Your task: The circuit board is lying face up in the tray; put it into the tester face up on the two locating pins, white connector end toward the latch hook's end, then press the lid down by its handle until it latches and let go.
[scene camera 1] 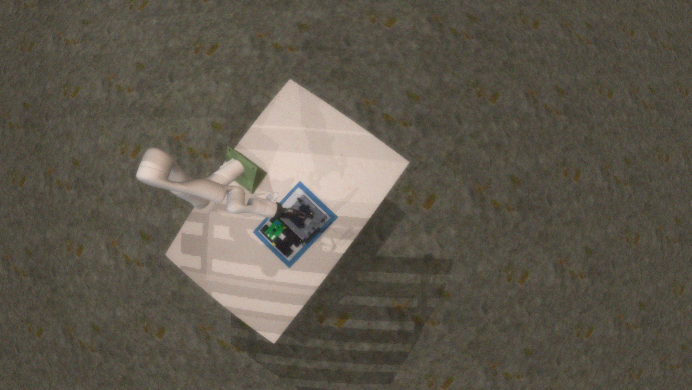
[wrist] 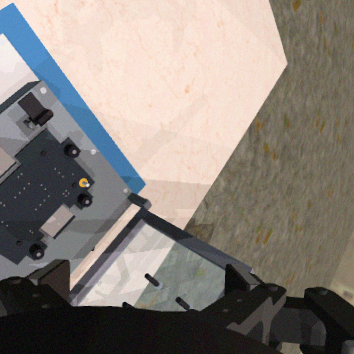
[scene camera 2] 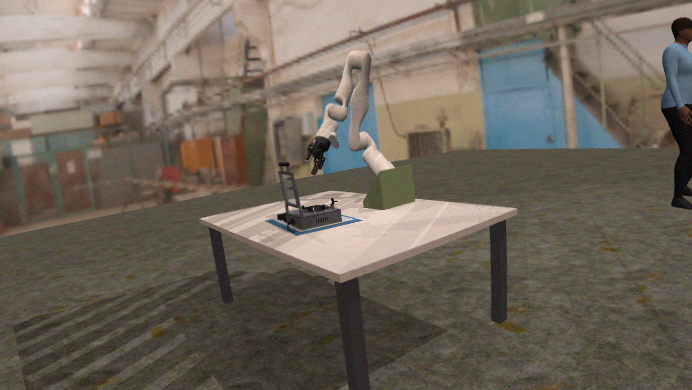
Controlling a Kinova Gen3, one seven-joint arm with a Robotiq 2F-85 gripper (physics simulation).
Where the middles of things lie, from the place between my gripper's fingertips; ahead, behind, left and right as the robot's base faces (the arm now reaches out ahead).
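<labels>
My gripper's 5 cm above the lid [wrist: 152,264], and it's 2 cm to the left of it and 10 cm short of it. There's a dark tester plate [wrist: 48,175] too, and that one's 17 cm below my hand and 1 cm to the right of it.
</labels>
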